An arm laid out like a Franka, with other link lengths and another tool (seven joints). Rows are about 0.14 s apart.
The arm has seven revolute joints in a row. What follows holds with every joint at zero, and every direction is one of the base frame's. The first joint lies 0.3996 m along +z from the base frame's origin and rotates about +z. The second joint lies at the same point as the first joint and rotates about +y. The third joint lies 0.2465 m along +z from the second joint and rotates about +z. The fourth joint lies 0.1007 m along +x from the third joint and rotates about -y. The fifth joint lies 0.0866 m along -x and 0.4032 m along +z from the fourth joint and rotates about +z. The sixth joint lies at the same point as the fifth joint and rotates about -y. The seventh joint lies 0.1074 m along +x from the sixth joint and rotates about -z. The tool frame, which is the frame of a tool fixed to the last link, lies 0.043 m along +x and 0.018 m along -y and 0.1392 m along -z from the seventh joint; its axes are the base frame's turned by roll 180, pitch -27.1 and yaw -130.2 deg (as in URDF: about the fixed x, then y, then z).
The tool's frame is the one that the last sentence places.
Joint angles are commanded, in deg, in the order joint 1, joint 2, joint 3, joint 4, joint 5, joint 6, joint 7. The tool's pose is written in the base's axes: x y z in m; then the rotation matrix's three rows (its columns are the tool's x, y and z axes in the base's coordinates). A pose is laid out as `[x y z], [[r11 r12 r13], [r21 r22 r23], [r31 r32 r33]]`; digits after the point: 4 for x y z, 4 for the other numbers.
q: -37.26, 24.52, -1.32, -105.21, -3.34, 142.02, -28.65
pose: [0.5823 -0.4551 0.2874], [[-0.7208 -0.6597 -0.2125], [-0.5235 0.7192 -0.4569], [0.4543 -0.2181 -0.8638]]
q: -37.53, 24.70, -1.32, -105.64, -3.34, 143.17, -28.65
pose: [0.5799 -0.4573 0.2846], [[-0.7263 -0.6553 -0.2075], [-0.5184 0.7204 -0.4607], [0.4514 -0.2270 -0.8630]]
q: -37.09, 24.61, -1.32, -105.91, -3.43, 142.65, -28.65
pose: [0.5816 -0.4516 0.2816], [[-0.7173 -0.6635 -0.2128], [-0.5272 0.7165 -0.4569], [0.4556 -0.2155 -0.8637]]
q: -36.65, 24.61, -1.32, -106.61, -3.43, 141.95, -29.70
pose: [0.5814 -0.4435 0.2728], [[-0.6936 -0.6857 -0.2209], [-0.5504 0.7022 -0.4516], [0.4648 -0.1916 -0.8644]]
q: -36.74, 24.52, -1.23, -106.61, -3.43, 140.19, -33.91
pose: [0.5801 -0.4388 0.2683], [[-0.6369 -0.7395 -0.2180], [-0.6018 0.6536 -0.4589], [0.4818 -0.1611 -0.8613]]
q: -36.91, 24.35, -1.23, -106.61, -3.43, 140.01, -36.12
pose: [0.5795 -0.4390 0.2697], [[-0.6130 -0.7627 -0.2064], [-0.6219 0.6268 -0.4694], [0.4874 -0.1594 -0.8585]]
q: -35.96, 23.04, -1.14, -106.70, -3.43, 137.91, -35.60
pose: [0.5855 -0.4280 0.2792], [[-0.6031 -0.7688 -0.2127], [-0.6310 0.6229 -0.4624], [0.4880 -0.1447 -0.8608]]
